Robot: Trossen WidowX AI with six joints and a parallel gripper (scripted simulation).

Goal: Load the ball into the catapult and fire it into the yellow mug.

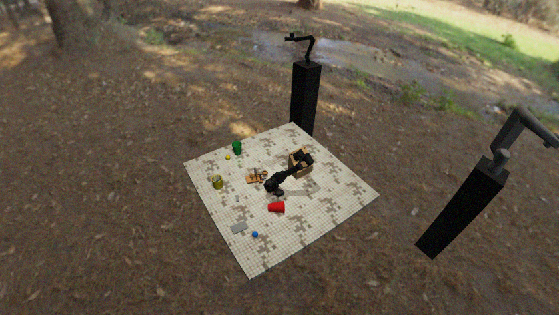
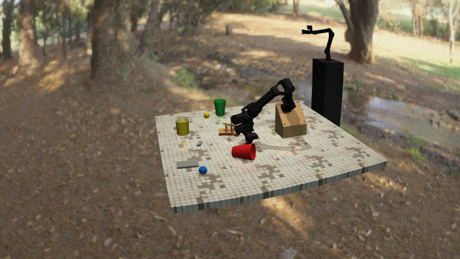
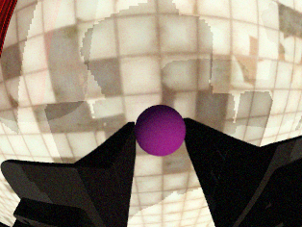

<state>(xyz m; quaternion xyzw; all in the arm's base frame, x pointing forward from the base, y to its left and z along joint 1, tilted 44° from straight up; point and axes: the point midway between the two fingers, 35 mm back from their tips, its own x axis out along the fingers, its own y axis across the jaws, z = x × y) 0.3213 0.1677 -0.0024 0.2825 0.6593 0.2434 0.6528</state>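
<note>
My gripper tip is 21 cm to the left of the orange catapult, 4 cm below it and 1 cm short of it. Round my gripper tip: blue ball: 34 cm ahead, 23 cm to the left, 1 cm above; then small grey block: 27 cm ahead, 14 cm to the right, 1 cm below; then purple ball: 1 cm above.
</note>
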